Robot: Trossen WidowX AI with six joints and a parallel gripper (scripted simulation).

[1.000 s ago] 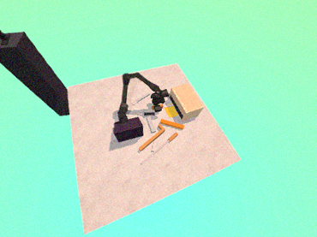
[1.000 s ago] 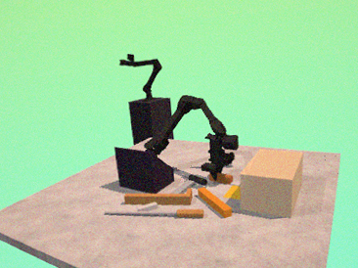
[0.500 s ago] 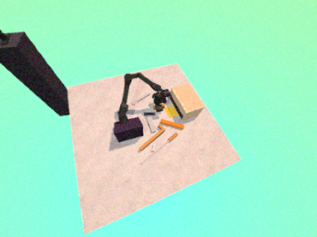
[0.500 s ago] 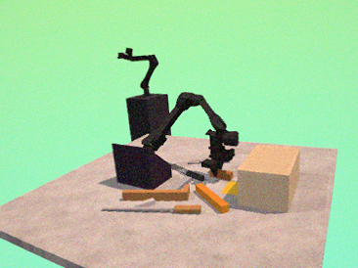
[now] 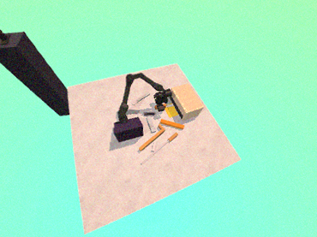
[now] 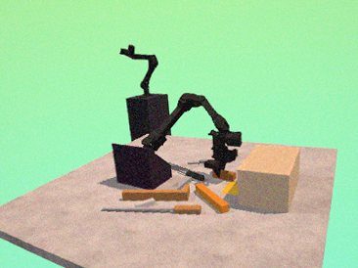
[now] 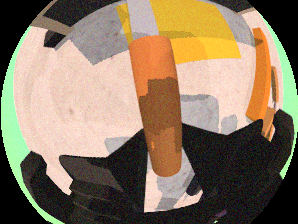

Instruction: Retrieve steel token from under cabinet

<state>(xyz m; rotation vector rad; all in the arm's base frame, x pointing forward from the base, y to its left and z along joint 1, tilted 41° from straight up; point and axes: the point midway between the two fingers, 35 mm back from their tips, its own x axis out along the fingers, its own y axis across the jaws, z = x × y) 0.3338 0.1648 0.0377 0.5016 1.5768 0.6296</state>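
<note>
My gripper tip is now 140 mm past the dark-handled tool and 60 mm to the left of it. The rest, counted from my gripper tip: orange bar: 210 mm to the right, 80 mm ahead, 10 mm above.
</note>
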